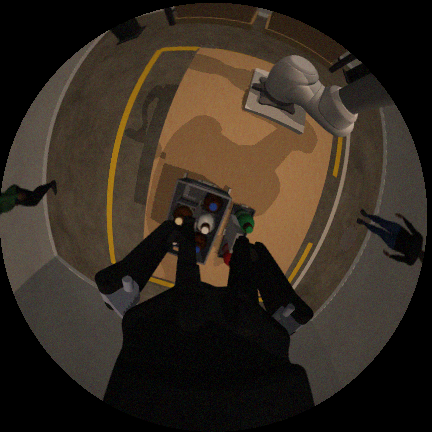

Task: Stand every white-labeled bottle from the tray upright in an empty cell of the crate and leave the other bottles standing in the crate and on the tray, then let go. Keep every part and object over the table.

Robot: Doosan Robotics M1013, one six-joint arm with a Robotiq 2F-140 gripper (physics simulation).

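Places are measured from the arm's base along level axes (x ahead, y left, z up), in centimetres.
Pixels of known places: gripper, fingertip midpoint: (213,218); arm's base at its link origin: (276,94).
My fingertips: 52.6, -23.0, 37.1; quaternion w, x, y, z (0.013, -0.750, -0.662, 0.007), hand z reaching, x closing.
Observation:
For each thing: its top centre in the pictures, then the offset to it from my fingertips, as dx, dy, dz. "pt": a spot on its surface instead. Level surfaces: height alone.
- dark crate at a spot on its surface: (206,184) pt -2.0, -3.0, -34.6
- empty cell at a spot on its surface: (190,193) pt +3.2, -9.7, -39.4
- brown bottle with a blue cap, top centre: (212,206) +4.0, +0.3, -23.9
- brown bottle with a cream cap, top centre: (178,221) +10.6, -10.9, -23.9
- pale bottle with a cream cap, top centre: (204,230) +12.7, -1.4, -23.9
- green bottle at its top centre: (249,229) +10.6, +14.3, -24.2
- red object at its top centre: (232,267) +27.9, +11.9, -24.2
- wooden table at its surface level: dz -40.2
The dark crate (206,184) stands on the table, with an empty cell (190,193) at its upper left. In the crate are a brown bottle with a blue cap (213,204), a brown bottle with a cream cap (183,213), a pale bottle with a cream cap (204,222) and another brown, blue-capped bottle (200,242). The lower left of the crate is partly hidden by a finger. A green bottle (245,220) stands on the grey tray (231,233) beside the crate; a red object (227,258) shows at its lower end. My gripper (213,218) is open and empty, high above crate and tray.
The robot's pale base plate (253,102) and arm (295,80) stand at the table's upper right. The wooden table (230,130) carries arm shadows. One person (400,237) is on the floor side at the right, another (22,196) at the left.

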